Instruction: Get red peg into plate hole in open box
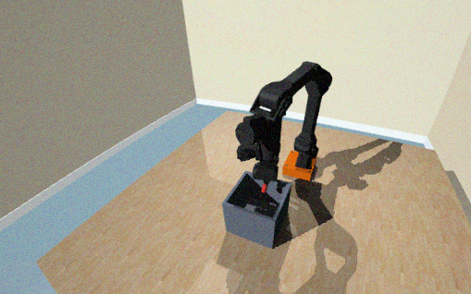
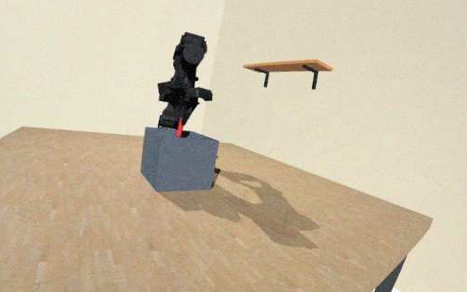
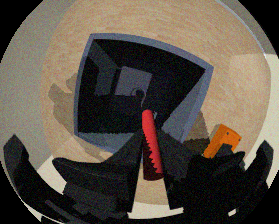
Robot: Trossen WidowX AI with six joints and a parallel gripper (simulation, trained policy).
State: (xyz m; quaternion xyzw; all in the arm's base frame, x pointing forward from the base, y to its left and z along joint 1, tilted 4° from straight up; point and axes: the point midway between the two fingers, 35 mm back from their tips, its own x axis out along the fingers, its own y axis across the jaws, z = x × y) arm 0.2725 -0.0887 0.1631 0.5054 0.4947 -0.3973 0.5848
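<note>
My gripper tip is now 3 cm short of the plate, 1 cm to the left of it and 11 cm above it. Round my gripper tip: red peg (1 cm above).
</note>
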